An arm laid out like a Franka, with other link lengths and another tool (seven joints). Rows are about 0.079 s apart.
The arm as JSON. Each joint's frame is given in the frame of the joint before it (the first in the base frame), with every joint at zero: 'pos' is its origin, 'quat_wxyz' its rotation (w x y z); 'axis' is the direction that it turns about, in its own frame. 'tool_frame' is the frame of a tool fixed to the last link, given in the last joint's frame.
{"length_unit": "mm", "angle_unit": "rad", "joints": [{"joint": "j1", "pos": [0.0, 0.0, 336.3], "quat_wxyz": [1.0, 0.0, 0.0, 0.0], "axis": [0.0, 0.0, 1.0]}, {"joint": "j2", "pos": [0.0, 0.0, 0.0], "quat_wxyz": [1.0, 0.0, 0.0, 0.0], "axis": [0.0, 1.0, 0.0]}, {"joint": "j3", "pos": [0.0, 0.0, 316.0], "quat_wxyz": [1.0, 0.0, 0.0, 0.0], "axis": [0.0, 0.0, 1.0]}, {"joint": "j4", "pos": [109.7, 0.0, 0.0], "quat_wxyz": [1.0, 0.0, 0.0, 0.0], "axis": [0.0, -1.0, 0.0]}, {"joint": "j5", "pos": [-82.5, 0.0, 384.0], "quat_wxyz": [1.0, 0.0, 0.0, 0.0], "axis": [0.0, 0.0, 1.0]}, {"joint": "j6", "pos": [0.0, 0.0, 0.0], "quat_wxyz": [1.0, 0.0, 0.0, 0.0], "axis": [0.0, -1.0, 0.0]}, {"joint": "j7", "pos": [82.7, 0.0, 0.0], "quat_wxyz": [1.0, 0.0, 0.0, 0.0], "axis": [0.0, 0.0, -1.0]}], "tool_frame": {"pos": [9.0, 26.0, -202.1], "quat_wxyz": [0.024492, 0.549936, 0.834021, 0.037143]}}
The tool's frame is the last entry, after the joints.
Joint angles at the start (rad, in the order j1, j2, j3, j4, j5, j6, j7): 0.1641 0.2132 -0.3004 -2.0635 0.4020 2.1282 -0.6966
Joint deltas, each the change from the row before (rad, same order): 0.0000 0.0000 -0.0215 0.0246 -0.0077 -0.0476 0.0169; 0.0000 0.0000 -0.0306 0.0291 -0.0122 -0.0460 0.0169; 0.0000 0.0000 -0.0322 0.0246 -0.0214 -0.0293 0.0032; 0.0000 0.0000 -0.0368 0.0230 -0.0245 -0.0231 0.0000; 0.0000 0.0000 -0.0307 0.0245 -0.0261 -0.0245 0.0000; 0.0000 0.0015 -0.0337 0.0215 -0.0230 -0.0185 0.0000; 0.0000 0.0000 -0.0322 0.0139 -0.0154 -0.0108 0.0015; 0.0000 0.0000 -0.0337 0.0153 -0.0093 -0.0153 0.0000; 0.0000 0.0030 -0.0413 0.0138 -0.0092 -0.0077 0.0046; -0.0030 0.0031 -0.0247 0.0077 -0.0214 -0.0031 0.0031; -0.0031 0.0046 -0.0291 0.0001 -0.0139 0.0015 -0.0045; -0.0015 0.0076 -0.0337 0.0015 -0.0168 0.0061 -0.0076
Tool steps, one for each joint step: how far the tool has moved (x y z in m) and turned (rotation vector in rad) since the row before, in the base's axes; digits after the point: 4 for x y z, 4 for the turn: -0.0001 -0.0098 0.0083 0.0029 0.0235 -0.0193; 0.0008 -0.0161 0.0103 -0.0044 0.0183 -0.0258; 0.0004 -0.0197 0.0088 -0.0171 0.0062 -0.0136; -0.0005 -0.0234 0.0086 -0.0229 0.0027 -0.0156; -0.0009 -0.0201 0.0091 -0.0234 0.0041 -0.0093; -0.0018 -0.0219 0.0077 -0.0240 0.0031 -0.0160; -0.0028 -0.0203 0.0062 -0.0189 0.0007 -0.0223; -0.0036 -0.0198 0.0071 -0.0127 0.0013 -0.0249; -0.0048 -0.0247 0.0058 -0.0184 -0.0001 -0.0381; -0.0054 -0.0186 0.0022 -0.0244 0.0074 -0.0191; -0.0079 -0.0197 -0.0008 -0.0183 0.0078 -0.0208; -0.0085 -0.0221 -0.0010 -0.0248 0.0071 -0.0192
